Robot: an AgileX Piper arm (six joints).
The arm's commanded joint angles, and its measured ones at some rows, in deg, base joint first. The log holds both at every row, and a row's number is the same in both.
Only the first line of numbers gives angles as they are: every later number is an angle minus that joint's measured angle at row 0.
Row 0, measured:
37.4 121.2 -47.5 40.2 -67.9 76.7
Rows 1 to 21, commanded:
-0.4 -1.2 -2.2 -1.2 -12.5 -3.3
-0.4 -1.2 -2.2 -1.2 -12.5 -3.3
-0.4 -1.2 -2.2 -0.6 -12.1 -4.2
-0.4 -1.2 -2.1 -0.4 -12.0 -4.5
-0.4 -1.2 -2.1 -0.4 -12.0 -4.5
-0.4 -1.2 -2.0 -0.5 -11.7 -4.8
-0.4 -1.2 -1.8 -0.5 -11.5 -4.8
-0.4 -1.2 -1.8 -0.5 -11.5 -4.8
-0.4 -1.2 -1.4 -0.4 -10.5 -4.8
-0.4 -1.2 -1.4 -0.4 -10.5 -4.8
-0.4 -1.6 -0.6 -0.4 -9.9 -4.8
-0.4 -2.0 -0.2 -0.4 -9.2 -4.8
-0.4 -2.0 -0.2 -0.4 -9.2 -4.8
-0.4 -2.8 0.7 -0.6 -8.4 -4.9
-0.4 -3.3 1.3 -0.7 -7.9 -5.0
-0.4 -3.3 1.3 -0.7 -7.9 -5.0
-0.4 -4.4 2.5 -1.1 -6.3 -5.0
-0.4 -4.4 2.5 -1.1 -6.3 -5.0
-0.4 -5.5 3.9 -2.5 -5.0 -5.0
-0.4 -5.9 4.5 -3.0 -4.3 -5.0
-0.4 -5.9 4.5 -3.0 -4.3 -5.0
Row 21, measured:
-0.2 -4.3 4.0 -0.9 0.1 -3.9
